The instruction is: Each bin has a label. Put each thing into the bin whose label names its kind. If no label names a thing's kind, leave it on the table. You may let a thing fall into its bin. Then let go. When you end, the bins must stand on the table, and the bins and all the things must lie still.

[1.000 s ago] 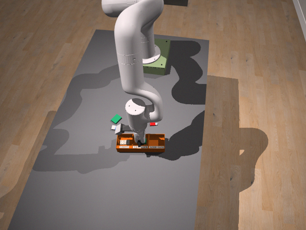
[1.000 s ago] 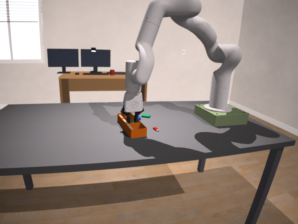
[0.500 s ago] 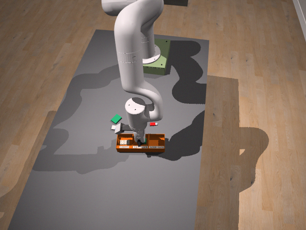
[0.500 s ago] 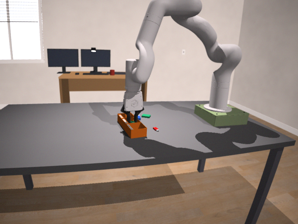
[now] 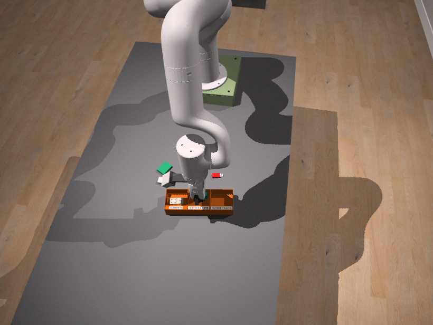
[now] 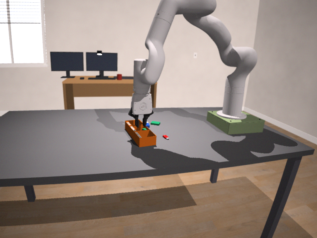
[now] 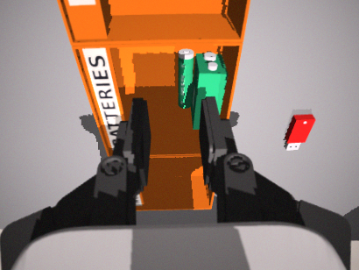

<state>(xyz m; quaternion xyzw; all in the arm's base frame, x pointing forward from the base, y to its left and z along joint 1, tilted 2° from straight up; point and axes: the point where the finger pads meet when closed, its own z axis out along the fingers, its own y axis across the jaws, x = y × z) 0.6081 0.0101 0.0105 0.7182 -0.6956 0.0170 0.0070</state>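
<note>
My gripper is now 1 cm short of the orange three-part bin and 5 cm above it. Round my hand: white domino (9 cm to the right, 6 cm below); then green 9 V battery (2 cm behind, 1 cm to the right, 5 cm below); then green cylindrical battery (1 cm behind, 6 cm below).
</note>
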